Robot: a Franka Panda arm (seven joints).
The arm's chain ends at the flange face. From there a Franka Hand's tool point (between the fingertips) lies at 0.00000 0.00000 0.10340 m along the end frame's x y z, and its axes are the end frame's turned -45 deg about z.
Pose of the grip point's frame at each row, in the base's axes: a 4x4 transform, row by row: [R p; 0 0 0 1], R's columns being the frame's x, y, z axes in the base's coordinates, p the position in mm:
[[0.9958, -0.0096, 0.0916, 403.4], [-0.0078, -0.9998, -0.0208, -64.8], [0.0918, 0.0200, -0.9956, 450.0], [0, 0, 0, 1]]
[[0.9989, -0.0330, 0.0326, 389.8], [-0.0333, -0.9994, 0.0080, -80.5], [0.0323, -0.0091, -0.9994, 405.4], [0, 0, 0, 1]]
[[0.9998, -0.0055, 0.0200, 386.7], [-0.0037, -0.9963, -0.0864, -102.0], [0.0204, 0.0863, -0.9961, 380.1], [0, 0, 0, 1]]
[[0.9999, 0.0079, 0.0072, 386.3], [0.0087, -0.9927, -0.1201, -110.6], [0.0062, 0.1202, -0.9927, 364.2], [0, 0, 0, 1]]
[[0.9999, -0.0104, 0.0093, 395.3], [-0.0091, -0.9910, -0.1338, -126.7], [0.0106, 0.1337, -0.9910, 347.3], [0, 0, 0, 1]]
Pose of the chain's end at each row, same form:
[[0.6973, -0.7109, 0.0916, 393.9], [-0.7125, -0.7014, -0.0208, -62.6], [0.0791, -0.0508, -0.9956, 552.9], [0, 0, 0, 1]]
[[0.6830, -0.7297, 0.0326, 386.4], [-0.7302, -0.6831, 0.0080, -81.3], [0.0164, -0.0293, -0.9994, 508.7], [0, 0, 0, 1]]
[[0.7031, -0.7109, 0.0200, 384.6], [-0.7071, -0.7019, -0.0864, -93.1], [0.0754, 0.0466, -0.9961, 483.1], [0, 0, 0, 1]]
[[0.7126, -0.7014, 0.0072, 385.6], [-0.6958, -0.7081, -0.1201, -98.2], [0.0894, 0.0806, -0.9927, 466.8], [0, 0, 0, 1]]
[[0.6997, -0.7144, 0.0093, 394.3], [-0.7072, -0.6943, -0.1338, -112.9], [0.1020, 0.0870, -0.9910, 449.8], [0, 0, 0, 1]]

